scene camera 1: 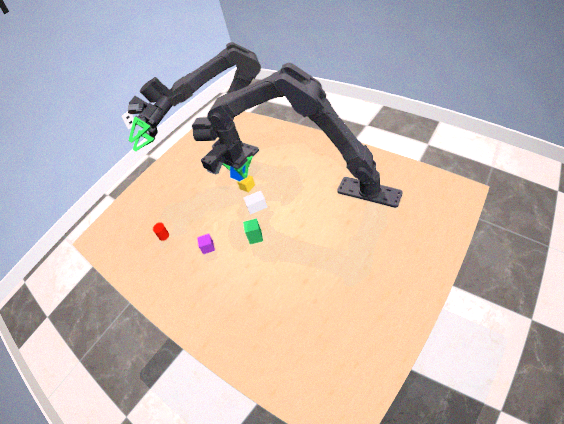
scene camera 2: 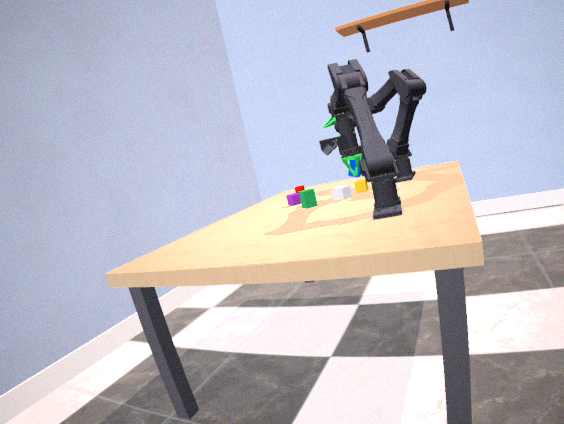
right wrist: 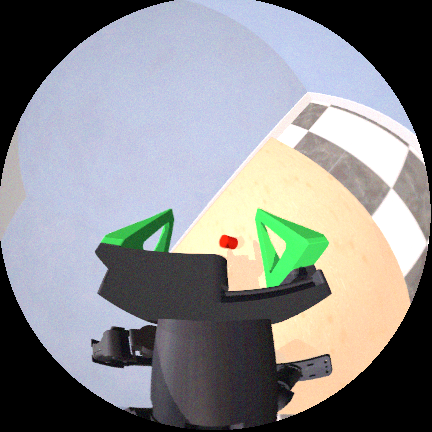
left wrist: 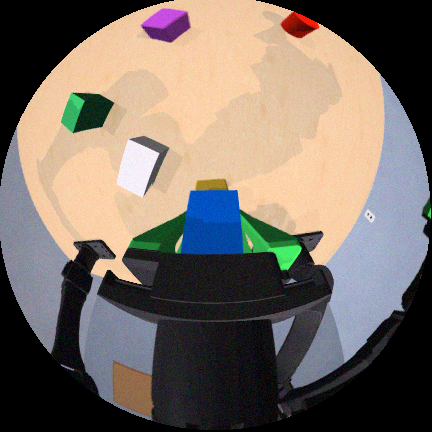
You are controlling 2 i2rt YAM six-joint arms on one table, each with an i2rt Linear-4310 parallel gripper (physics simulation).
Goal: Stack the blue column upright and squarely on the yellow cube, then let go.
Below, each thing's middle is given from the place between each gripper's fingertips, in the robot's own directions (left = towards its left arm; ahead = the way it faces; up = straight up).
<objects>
My right hand is 30 cm to the right of the blue column (left wrist: 212, 225), 16 cm past it and 15 cm above it. Round my right hand: purple cube (left wrist: 167, 29) (34 cm to the left, 22 cm below, 9 cm ahead); green cube (left wrist: 83, 111) (45 cm to the left, 21 cm below, 1 cm behind); white cube (left wrist: 142, 157) (38 cm to the left, 22 cm below, 11 cm behind).
Now: left hand 8 cm to the right of the white cube, 5 cm short of it and 4 cm above it. The rest, counted from my left hand: purple cube (24 cm ahead, 4 cm to the left, 4 cm below); green cube (15 cm to the left, 15 cm ahead, 3 cm below); blue column (3 cm above).
</objects>
